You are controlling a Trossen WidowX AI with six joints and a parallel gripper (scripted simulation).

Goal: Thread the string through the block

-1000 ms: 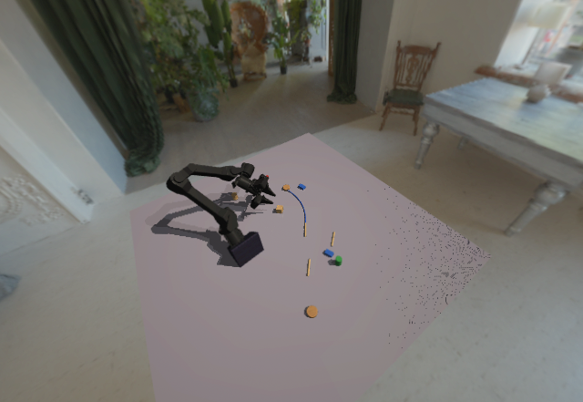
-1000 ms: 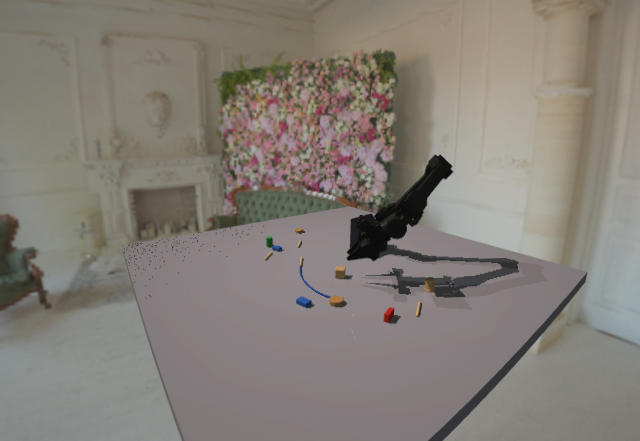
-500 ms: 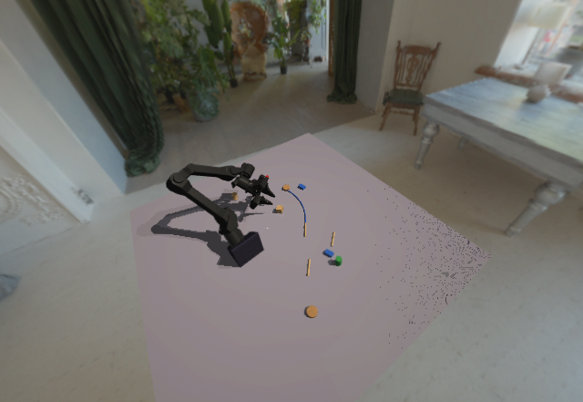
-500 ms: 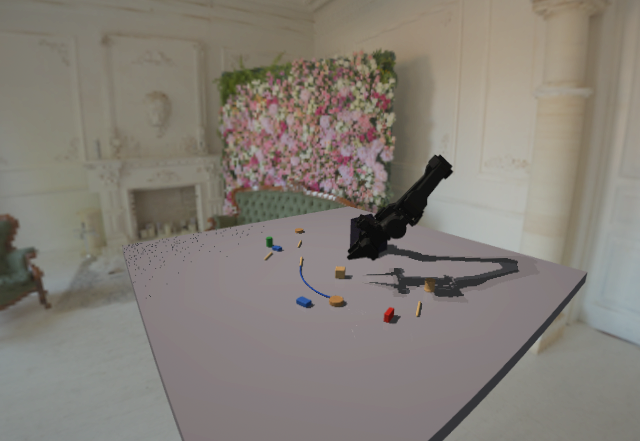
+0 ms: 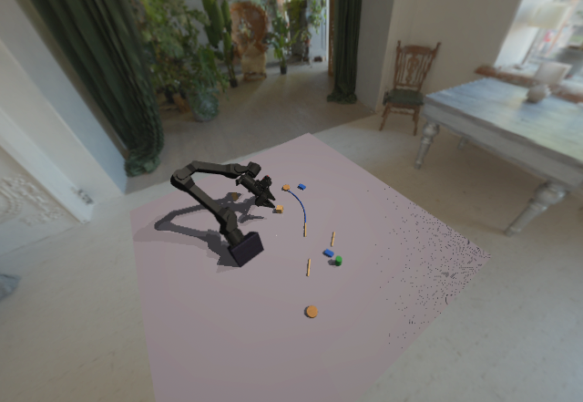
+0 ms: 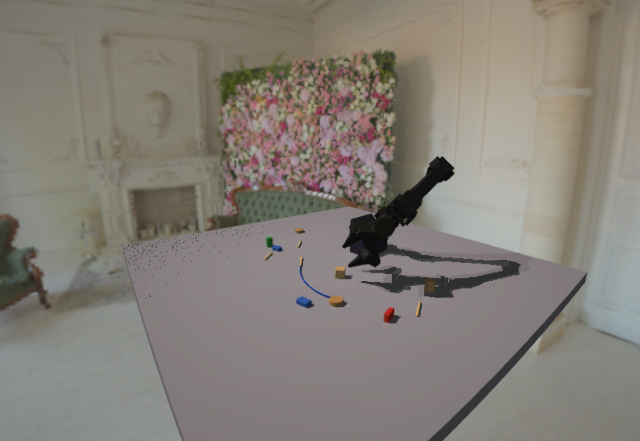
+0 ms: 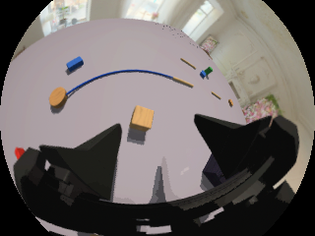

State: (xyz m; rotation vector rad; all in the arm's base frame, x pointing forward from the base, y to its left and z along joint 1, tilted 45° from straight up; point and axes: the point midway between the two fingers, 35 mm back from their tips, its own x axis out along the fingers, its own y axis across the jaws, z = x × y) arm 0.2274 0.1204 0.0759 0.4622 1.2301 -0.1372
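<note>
My gripper tip is now 50 mm above the wooden block and 20 mm short of it. Round my gripper tip: wooden cylinder 230 mm to the left, 140 mm behind, 50 mm below; red block 260 mm to the left, 70 mm ahead, 60 mm below; blue piece 210 mm ahead, 80 mm to the left, 60 mm below.
</note>
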